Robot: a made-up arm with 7 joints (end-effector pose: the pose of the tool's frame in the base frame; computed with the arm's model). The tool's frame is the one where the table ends.
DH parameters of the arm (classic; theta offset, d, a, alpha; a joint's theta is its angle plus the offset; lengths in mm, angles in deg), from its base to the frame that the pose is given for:
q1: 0 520 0 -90
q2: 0 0 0 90
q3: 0 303 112 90
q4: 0 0 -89 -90
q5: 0 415 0 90
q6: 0 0 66 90
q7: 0 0 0 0
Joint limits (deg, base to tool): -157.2..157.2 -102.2..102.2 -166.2..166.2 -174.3..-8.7 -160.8..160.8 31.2..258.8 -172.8..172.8
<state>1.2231 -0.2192 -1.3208 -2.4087 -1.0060 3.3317 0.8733</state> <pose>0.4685 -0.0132 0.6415 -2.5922 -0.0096 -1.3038</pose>
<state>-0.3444 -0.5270 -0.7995 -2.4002 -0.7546 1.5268 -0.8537</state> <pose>0.1579 -0.4396 0.7009 -2.9017 -0.0275 0.8285</pose>
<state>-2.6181 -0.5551 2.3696 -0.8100 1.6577 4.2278 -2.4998</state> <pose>0.5466 0.0399 0.9335 1.1893 -0.2611 1.0232</pose>
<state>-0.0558 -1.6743 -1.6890 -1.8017 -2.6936 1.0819 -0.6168</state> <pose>-0.3308 -0.5761 0.4045 2.2834 -1.2328 -1.6202</pose>
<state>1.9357 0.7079 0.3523 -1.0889 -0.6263 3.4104 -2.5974</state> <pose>-0.4013 0.5667 0.7496 -1.6857 0.8581 1.9069</pose>
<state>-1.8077 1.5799 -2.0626 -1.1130 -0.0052 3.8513 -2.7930</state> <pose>-0.4687 -0.4977 0.6958 -0.4134 -1.6840 1.9369</pose>
